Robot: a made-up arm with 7 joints.
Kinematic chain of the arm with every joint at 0, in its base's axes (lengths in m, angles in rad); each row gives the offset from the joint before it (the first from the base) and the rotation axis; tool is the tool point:
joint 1: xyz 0 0 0.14 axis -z
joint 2: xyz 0 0.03 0.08 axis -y
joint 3: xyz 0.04 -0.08 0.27 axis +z
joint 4: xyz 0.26 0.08 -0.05 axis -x
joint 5: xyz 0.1 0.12 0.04 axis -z
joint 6: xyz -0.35 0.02 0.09 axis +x
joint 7: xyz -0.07 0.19 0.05 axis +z
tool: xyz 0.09 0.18 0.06
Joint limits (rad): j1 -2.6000..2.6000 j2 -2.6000..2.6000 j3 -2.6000..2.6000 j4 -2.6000..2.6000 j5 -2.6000..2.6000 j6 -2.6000..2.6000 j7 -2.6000..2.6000
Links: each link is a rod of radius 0.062 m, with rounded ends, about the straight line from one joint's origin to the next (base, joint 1, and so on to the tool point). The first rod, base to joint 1, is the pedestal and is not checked.
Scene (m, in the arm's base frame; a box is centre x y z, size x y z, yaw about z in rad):
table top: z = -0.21
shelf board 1: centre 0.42 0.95 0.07 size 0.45 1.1 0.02 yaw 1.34
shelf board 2: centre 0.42 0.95 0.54 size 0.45 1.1 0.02 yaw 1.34
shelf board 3: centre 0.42 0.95 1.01 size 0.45 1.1 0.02 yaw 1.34
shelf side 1: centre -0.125 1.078 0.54 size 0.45 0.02 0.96 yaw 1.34
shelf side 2: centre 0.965 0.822 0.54 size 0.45 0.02 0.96 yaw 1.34
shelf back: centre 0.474 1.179 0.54 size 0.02 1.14 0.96 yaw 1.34
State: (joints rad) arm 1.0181 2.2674 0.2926 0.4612 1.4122 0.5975 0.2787
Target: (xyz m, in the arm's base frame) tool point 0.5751 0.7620 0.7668
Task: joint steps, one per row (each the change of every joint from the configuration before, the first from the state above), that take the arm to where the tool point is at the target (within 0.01 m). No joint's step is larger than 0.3 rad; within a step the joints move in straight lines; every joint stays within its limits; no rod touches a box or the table.
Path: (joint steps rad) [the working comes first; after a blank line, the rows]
Joints at the target: 1.3721 1.9032 0.0971 0.3522 1.7461 0.4558 0.6152
Straight joint move there: touches shelf board 2.

1: -0.0882 0.0033 -0.0085 0.2287 -0.1811 0.1458 -0.2116
2: -0.0883 0.0034 -0.0086 0.2288 -0.1810 0.1457 -0.2116
3: -0.0882 0.0033 -0.0085 0.2287 -0.1811 0.1458 -0.2116
4: 0.1207 -0.0828 -0.1073 -0.0667 0.0782 -0.2282 0.2082
5: 0.1206 -0.0827 -0.1072 -0.0668 0.0783 -0.2281 0.2082
6: 0.1207 -0.0828 -0.1072 -0.0667 0.0782 -0.2282 0.2083
7: 0.0856 -0.0419 0.0506 -0.1983 0.2141 0.0352 0.1155
8: 0.0855 -0.0420 0.0506 -0.1984 0.2142 0.0351 0.1156
9: 0.0856 -0.0420 0.0506 -0.1983 0.2141 0.0352 0.1155

